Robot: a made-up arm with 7 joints.
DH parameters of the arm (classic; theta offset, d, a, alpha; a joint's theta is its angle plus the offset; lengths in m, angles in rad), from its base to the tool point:
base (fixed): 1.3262 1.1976 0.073 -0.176
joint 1: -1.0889 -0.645 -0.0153 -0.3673
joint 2: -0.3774 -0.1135 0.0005 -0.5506
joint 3: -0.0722 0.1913 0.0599 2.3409
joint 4: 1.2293 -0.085 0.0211 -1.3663
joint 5: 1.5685 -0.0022 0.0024 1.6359
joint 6: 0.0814 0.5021 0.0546 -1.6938
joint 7: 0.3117 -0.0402 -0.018 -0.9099
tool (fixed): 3.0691 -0.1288 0 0
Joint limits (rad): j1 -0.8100..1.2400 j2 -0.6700..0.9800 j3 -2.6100..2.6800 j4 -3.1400..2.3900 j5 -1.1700..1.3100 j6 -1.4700..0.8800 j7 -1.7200..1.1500
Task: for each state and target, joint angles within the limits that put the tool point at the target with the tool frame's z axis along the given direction. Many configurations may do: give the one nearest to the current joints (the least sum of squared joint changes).
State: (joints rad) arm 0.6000 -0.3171 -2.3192 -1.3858 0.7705 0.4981 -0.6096
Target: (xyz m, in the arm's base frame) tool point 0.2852 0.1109 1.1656 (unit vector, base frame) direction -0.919 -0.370 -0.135
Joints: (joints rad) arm 1.0044 0.0440 -2.0611 -1.8395 0.6367 0.6833 -1.4862
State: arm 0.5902 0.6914 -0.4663 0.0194 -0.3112 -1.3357 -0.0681
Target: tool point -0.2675 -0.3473 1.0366 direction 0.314 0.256 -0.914
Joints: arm 1.1937 0.9287 -0.8848 0.8417 -0.0300 -0.6066 0.0580
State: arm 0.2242 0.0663 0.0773 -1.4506 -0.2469 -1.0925 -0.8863
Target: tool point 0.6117 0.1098 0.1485 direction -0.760 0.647 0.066
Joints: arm -0.1812 0.1132 0.6285 -1.7548 -0.0634 -1.4700 -1.1125
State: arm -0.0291 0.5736 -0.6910 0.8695 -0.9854 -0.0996 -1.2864
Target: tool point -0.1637 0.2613 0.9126 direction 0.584 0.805 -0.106
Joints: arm -0.8100 0.3449 -0.2781 1.1042 -0.3844 -0.7704 -1.7200
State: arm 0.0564 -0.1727 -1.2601 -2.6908 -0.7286 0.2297 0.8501
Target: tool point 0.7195 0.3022 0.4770 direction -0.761 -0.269 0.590
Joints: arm 0.4975 0.2271 -0.8955 -2.1439 0.0619 -0.5563 0.1065
